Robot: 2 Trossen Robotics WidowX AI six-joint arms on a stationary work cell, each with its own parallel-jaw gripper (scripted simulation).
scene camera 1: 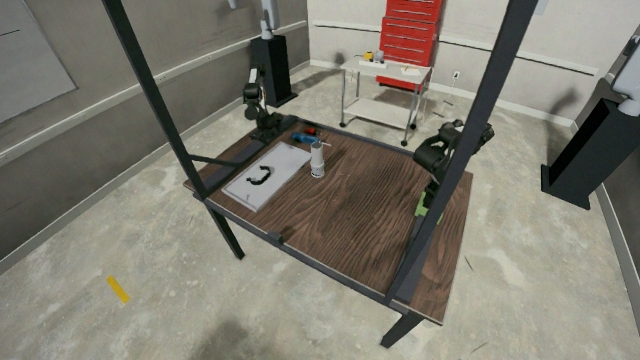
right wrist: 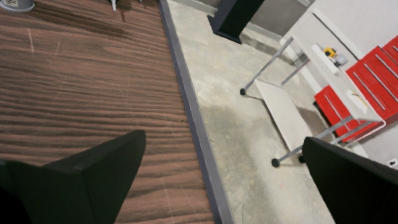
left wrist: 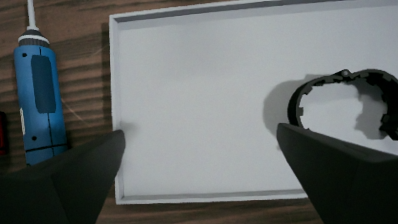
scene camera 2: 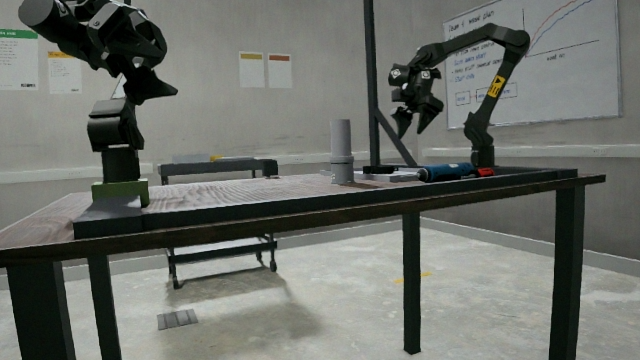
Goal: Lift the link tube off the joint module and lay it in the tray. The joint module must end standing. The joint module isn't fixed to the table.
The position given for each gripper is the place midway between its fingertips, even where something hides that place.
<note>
In view: the left gripper (scene camera 2: 408, 136), the right gripper (scene camera 2: 169, 75), a link tube (scene camera 2: 340, 129) and a blue screwdriver (scene camera 2: 446, 172).
The left gripper is seen too in the left wrist view (left wrist: 201, 134). The right gripper is seen too in the right wrist view (right wrist: 224, 141). The right wrist view does not show the link tube: it is out of frame. The left wrist view does not show the link tube: it is out of frame.
</note>
